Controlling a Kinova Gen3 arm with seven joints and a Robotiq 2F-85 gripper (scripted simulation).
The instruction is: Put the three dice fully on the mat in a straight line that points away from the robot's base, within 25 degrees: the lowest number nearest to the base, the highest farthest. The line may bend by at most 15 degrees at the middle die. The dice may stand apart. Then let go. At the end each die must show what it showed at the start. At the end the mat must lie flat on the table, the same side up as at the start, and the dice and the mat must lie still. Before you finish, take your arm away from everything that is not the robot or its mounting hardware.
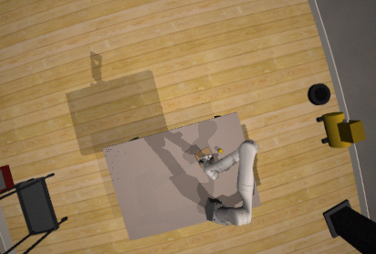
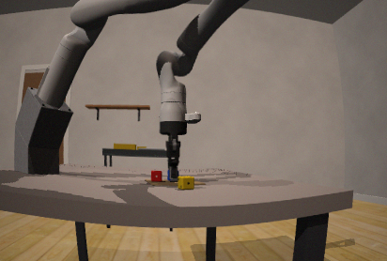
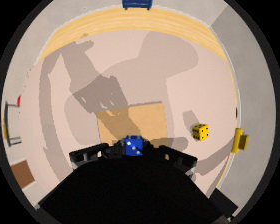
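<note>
The blue die lies 1 cm below my hand. Also, from my hand: yellow die (15 cm to the right, 1 cm below, 1 cm behind); then red die (5 cm behind, 1 cm to the left, 1 cm below); then tan mat (3 cm below).
</note>
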